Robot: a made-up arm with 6 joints.
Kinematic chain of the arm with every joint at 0, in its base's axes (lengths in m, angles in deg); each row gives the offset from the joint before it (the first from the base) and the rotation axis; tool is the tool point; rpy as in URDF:
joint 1: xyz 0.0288 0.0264 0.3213 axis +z
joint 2: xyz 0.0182 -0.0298 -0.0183 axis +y
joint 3: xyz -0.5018 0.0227 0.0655 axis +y
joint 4: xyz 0.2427 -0.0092 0.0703 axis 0.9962 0 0.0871
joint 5: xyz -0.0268 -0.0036 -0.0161 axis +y
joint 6: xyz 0.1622 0.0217 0.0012 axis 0.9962 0 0.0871
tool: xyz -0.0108 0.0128 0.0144 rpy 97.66 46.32 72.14
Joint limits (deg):
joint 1: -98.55..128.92
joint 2: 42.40..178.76
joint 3: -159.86..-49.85
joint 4: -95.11..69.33
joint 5: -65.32..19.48
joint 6: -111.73..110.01
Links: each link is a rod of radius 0.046 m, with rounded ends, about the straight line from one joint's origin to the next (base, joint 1, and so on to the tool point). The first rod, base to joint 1, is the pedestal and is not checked.
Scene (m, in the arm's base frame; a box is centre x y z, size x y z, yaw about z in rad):
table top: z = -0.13
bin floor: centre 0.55 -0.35 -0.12 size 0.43 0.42 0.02 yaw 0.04
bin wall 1: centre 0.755 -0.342 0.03 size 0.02 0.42 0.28 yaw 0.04
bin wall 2: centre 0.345 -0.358 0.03 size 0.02 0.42 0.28 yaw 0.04
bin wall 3: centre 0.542 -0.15 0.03 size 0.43 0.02 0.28 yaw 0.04
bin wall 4: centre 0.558 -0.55 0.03 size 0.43 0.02 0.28 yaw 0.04
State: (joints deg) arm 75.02 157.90 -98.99 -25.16 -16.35 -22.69
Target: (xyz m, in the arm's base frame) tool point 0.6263 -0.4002 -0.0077
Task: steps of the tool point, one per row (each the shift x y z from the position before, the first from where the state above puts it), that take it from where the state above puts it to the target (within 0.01 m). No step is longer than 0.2 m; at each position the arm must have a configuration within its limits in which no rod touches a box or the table.
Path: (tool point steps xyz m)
1: 0.1760 -0.0669 0.0167
2: 0.1535 -0.1076 0.0166
3: 0.1218 -0.1414 0.0165
4: 0.0830 -0.1663 0.0164
5: 0.0393 -0.1806 0.0163
6: -0.0064 -0.1835 0.0162
7: -0.0509 -0.1750 0.0160
8: -0.0917 -0.1559 0.0159
9: 0.0144 -0.0106 -0.1509
10: -0.0144 0.0106 -0.1555

